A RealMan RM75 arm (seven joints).
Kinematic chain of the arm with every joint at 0, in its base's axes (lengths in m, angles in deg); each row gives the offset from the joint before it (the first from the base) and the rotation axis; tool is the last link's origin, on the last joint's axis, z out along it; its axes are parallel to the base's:
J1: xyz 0 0 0.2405 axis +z
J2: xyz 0 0 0 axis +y
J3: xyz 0 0 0.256 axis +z
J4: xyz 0 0 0 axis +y
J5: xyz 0 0 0.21 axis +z
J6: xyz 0 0 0 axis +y
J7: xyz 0 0 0.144 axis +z
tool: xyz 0 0 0
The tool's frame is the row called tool.
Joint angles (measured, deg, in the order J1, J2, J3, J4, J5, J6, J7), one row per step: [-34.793, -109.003, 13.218, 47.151, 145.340, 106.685, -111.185]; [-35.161, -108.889, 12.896, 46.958, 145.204, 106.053, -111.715]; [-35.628, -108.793, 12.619, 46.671, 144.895, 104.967, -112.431]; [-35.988, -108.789, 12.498, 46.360, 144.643, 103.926, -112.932]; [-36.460, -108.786, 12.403, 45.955, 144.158, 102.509, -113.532]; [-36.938, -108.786, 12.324, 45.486, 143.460, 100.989, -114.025]
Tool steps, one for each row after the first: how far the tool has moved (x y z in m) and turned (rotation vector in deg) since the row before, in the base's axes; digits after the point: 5 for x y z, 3 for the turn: [0.00091, 0.00333, 0.00109, 0.702, -0.159, 0.408]; [0.00118, 0.00485, 0.00097, 1.035, -0.172, 0.556]; [0.00083, 0.00399, -0.00009, 0.805, -0.104, 0.435]; [0.00139, 0.00550, -0.00002, 1.150, -0.172, 0.455]; [0.00174, 0.00590, 0.00002, 1.320, -0.282, 0.318]
